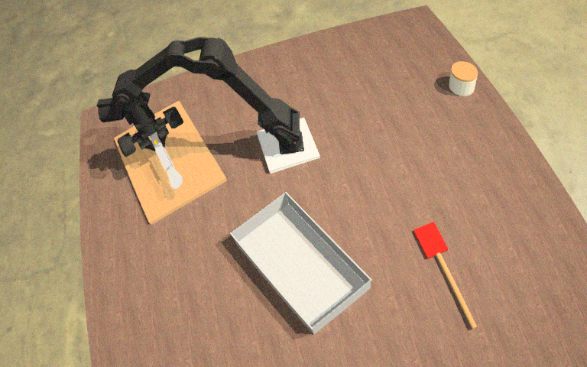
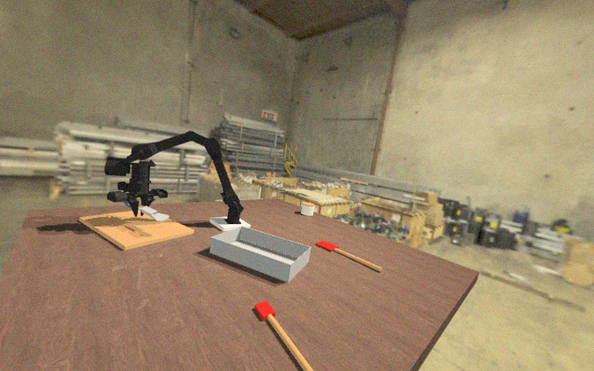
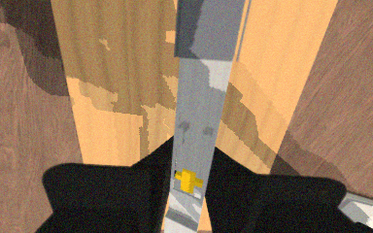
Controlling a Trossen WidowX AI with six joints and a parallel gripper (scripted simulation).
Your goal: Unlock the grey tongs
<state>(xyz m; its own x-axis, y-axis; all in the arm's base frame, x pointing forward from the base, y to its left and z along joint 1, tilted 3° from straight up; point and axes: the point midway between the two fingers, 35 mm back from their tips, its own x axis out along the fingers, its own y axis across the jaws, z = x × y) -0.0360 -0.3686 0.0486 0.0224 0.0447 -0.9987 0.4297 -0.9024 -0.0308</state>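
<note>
Right now the yellow lock tab is 40 mm above my gripper tip. From my gripper tip the other things lie so: red spatula (680 mm to the left, 440 mm ahead, 40 mm below); wooden board (40 mm below); grey roasting tin (380 mm ahead, 350 mm to the left, 20 mm below).
</note>
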